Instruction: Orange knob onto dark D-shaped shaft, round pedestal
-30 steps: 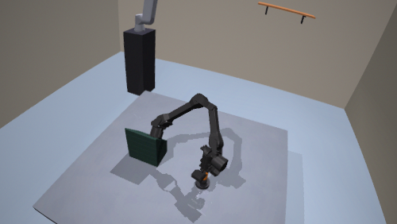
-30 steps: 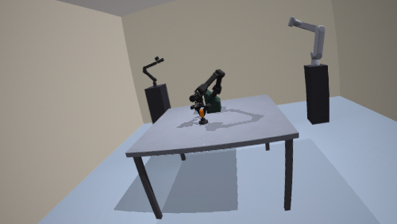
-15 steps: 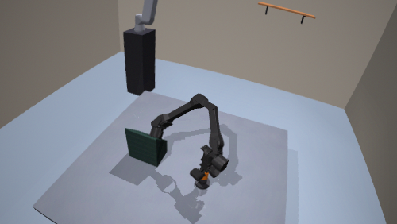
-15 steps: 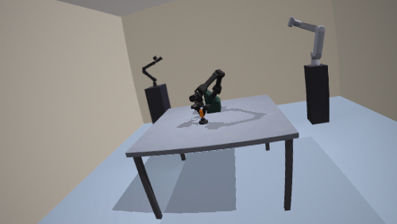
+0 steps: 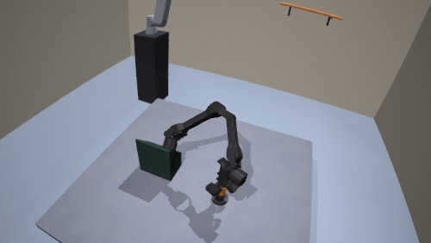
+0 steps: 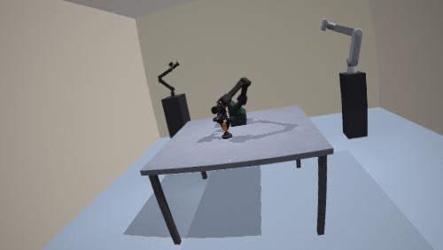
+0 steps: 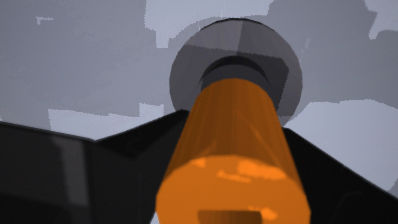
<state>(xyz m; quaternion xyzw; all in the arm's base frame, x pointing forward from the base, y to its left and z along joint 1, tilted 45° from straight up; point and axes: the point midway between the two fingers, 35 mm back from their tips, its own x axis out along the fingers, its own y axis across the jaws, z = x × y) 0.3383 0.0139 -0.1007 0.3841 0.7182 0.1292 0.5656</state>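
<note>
My gripper tip is now 2 cm below the orange knob. From my gripper tip the other things lie so: pedestal: 4 cm below.
</note>
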